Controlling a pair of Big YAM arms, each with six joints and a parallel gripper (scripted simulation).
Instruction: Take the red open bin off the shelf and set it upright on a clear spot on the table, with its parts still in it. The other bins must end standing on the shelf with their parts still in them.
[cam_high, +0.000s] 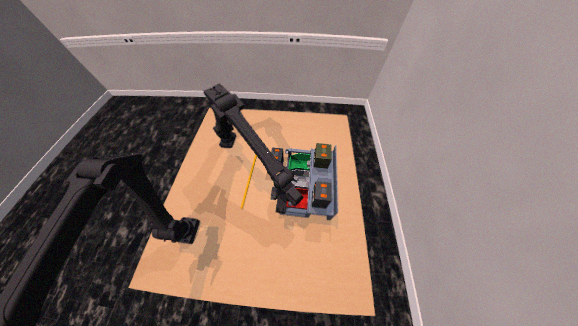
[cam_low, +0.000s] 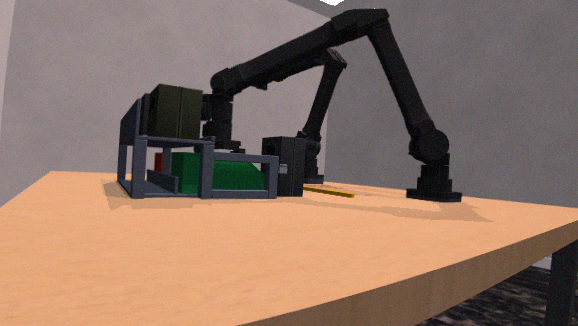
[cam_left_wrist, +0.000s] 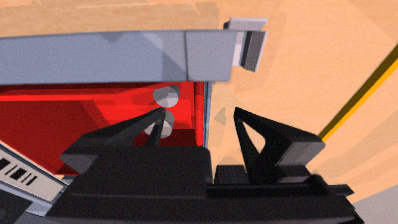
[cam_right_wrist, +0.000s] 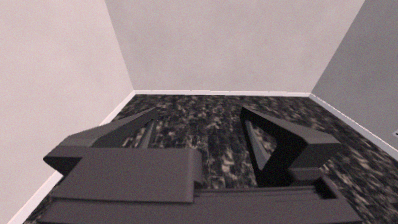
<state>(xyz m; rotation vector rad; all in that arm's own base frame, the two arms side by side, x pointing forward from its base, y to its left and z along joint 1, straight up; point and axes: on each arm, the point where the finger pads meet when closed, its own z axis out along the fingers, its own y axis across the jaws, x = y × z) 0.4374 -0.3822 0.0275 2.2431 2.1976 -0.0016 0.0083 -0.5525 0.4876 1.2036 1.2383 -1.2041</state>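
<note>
My left gripper is now 80 mm short of the grey bin, 120 mm to the right of it and 10 mm below it. From my left hand the other things lie so: black box (80 mm behind, 220 mm to the left, 30 mm above); grey shelf (110 mm ahead, 120 mm to the left, 30 mm above); green bin (70 mm ahead, 230 mm to the left, 10 mm above).
</note>
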